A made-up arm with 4 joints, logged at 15 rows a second.
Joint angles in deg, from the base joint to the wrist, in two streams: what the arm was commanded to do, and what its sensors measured. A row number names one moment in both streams.
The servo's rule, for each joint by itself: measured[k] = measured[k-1] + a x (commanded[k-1-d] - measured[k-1]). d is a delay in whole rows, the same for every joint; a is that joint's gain. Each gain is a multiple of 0.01, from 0.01 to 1. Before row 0 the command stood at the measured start. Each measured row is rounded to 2 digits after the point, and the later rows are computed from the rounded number. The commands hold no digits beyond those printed.
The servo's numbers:
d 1
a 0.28 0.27 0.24 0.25
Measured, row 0: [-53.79, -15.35, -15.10, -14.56]
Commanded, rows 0 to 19: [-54.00, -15.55, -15.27, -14.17]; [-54.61, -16.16, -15.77, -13.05]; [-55.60, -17.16, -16.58, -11.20]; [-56.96, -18.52, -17.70, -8.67]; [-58.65, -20.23, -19.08, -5.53]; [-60.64, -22.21, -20.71, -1.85]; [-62.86, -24.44, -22.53, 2.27]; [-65.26, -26.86, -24.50, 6.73]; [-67.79, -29.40, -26.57, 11.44]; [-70.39, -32.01, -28.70, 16.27]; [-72.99, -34.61, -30.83, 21.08]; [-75.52, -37.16, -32.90, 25.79]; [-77.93, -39.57, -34.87, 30.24]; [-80.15, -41.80, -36.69, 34.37]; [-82.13, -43.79, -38.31, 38.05]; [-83.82, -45.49, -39.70, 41.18]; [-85.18, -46.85, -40.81, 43.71]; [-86.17, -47.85, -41.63, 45.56]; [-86.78, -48.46, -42.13, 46.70]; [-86.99, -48.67, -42.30, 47.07]
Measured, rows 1 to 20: [-53.79, -15.35, -15.10, -14.56]; [-53.85, -15.40, -15.14, -14.46]; [-54.06, -15.61, -15.29, -14.11]; [-54.49, -16.03, -15.60, -13.38]; [-55.18, -16.70, -16.10, -12.20]; [-56.15, -17.65, -16.82, -10.53]; [-57.41, -18.88, -17.75, -8.36]; [-58.94, -20.38, -18.90, -5.70]; [-60.71, -22.13, -20.24, -2.59]; [-62.69, -24.09, -21.76, 0.92]; [-64.85, -26.23, -23.43, 4.76]; [-67.13, -28.49, -25.21, 8.84]; [-69.48, -30.83, -27.06, 13.08]; [-71.85, -33.19, -28.93, 17.37]; [-74.17, -35.51, -30.79, 21.62]; [-76.40, -37.75, -32.59, 25.73]; [-78.48, -39.84, -34.30, 29.59]; [-80.36, -41.73, -35.86, 33.12]; [-81.99, -43.38, -37.24, 36.23]; [-83.33, -44.75, -38.41, 38.85]
